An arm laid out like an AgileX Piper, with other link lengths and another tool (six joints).
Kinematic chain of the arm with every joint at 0, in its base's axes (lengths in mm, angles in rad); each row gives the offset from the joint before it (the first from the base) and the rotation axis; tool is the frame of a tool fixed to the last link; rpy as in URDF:
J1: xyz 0 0 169.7 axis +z
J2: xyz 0 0 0 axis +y
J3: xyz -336.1 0 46 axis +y
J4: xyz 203.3 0 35.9 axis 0.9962 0 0.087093
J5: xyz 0 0 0 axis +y
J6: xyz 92.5 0 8.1 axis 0.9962 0 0.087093
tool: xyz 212.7 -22 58.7 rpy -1.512 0.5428 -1.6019
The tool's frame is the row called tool.
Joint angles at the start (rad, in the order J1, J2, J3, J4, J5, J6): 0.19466 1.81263 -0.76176 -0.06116 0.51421 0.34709
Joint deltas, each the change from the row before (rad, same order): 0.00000 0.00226 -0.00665 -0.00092 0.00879 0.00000; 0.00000 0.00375 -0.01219 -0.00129 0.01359 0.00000; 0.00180 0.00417 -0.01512 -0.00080 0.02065 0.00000; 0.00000 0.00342 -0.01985 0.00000 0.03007 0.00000; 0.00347 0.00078 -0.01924 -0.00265 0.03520 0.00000; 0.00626 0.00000 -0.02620 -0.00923 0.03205 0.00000
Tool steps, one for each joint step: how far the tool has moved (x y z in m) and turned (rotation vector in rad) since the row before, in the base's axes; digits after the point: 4 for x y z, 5 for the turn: 0.0001 -0.0002 0.0001 -0.00180 0.00411 0.00044; 0.0010 -0.0002 0.0004 -0.00240 0.00475 0.00056; 0.0001 0.0001 0.0005 -0.00338 0.00918 0.00168; -0.0005 -0.0006 0.0012 -0.00417 0.01301 -0.00115; -0.0019 -0.0003 0.0018 -0.00666 0.01566 0.00416; 0.0026 0.0005 0.0038 -0.00858 0.00412 0.01201
